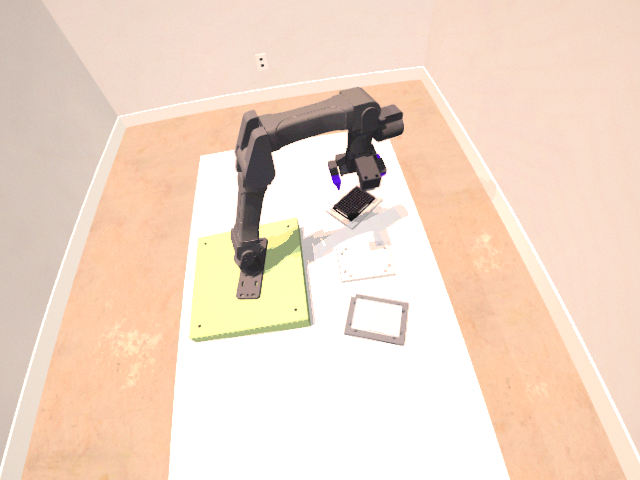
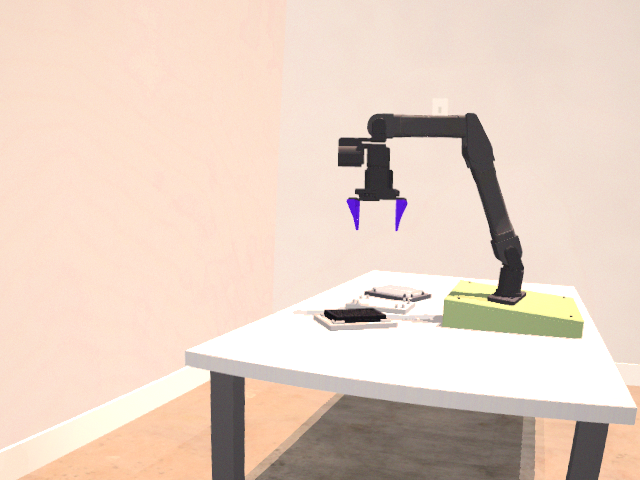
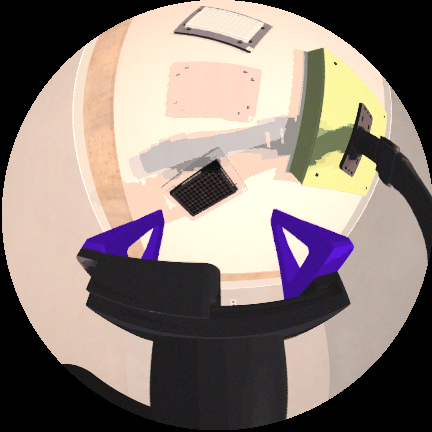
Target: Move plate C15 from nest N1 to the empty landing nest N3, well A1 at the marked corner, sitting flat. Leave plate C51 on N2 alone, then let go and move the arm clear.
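A black well plate (image 1: 354, 202) (image 2: 354, 314) (image 3: 205, 189) sits on a pale nest (image 1: 343, 219) (image 2: 361, 324), turned at an angle to the other nests. A white plate (image 1: 377, 316) (image 2: 397, 290) (image 3: 222, 25) sits in a dark grey nest (image 1: 349, 317) (image 2: 424, 296) (image 3: 212, 37). An empty pale nest (image 1: 365, 263) (image 2: 382, 303) (image 3: 212, 92) with small corner pegs lies between them. Plate labels and the marked corner cannot be read. My gripper (image 1: 360, 179) (image 2: 376, 229) (image 3: 217, 214) is open and empty, pointing down, high above the table near the black plate.
The arm's base stands on a yellow-green block (image 1: 279, 304) (image 2: 511, 317) (image 3: 345, 100) beside the row of nests. All stand on the white table (image 1: 310, 403) (image 2: 439, 356). The arm's shadow falls between the black plate and the empty nest.
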